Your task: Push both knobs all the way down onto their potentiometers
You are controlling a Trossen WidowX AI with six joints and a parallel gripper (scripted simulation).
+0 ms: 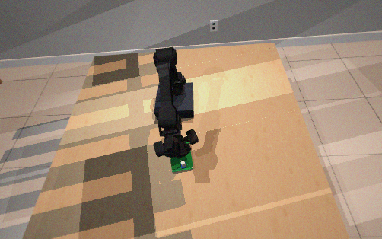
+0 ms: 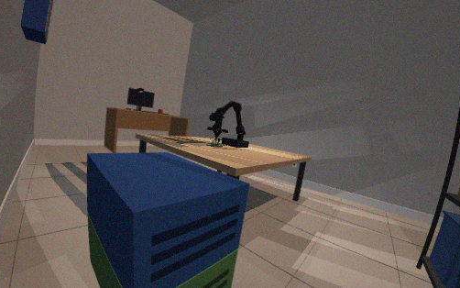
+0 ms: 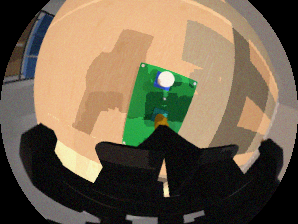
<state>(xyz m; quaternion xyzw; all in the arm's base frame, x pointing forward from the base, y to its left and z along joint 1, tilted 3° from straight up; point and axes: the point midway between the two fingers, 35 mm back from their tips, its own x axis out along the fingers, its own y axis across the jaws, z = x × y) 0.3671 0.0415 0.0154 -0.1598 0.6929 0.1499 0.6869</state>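
My gripper tip is 1 cm above the orange knob.
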